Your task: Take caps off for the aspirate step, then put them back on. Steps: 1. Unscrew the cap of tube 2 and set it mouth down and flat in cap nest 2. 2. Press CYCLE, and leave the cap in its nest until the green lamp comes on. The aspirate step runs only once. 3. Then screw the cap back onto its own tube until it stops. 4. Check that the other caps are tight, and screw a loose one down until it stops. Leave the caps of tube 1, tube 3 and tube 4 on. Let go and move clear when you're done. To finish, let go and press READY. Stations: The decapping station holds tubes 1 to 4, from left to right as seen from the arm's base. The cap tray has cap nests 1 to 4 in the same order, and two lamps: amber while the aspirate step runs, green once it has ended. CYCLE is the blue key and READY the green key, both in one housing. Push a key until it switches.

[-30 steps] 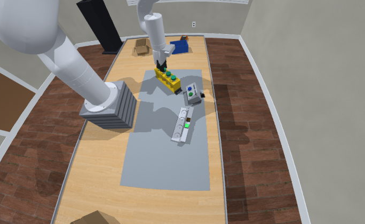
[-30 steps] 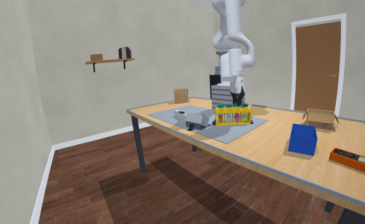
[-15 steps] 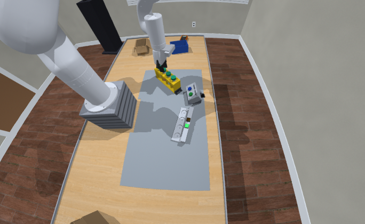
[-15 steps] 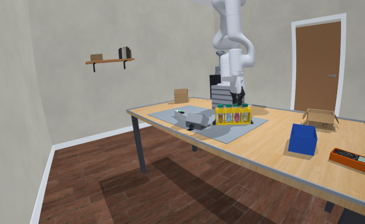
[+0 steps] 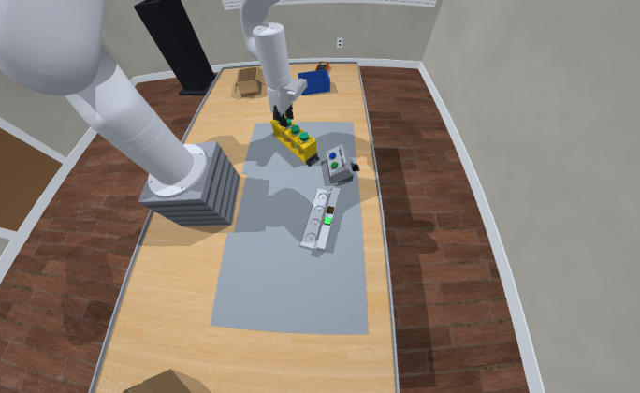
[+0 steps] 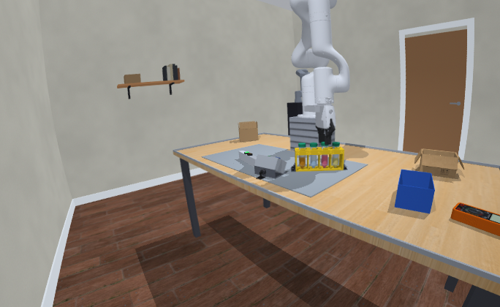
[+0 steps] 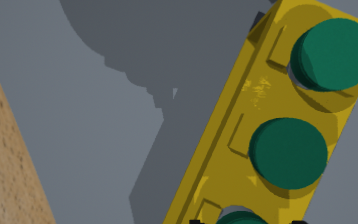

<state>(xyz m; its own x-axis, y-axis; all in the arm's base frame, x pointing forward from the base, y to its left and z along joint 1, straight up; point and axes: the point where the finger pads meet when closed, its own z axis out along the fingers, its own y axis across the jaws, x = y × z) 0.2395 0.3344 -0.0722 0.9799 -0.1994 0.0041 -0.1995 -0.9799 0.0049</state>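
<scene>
Right now my hand is 2 cm above the green cap. From my hand the other things lie so: green key 21 cm ahead, 14 cm to the right, 7 cm below; key housing 22 cm ahead, 11 cm to the right, 8 cm below; blue key 20 cm ahead, 9 cm to the right, 7 cm below.
</scene>
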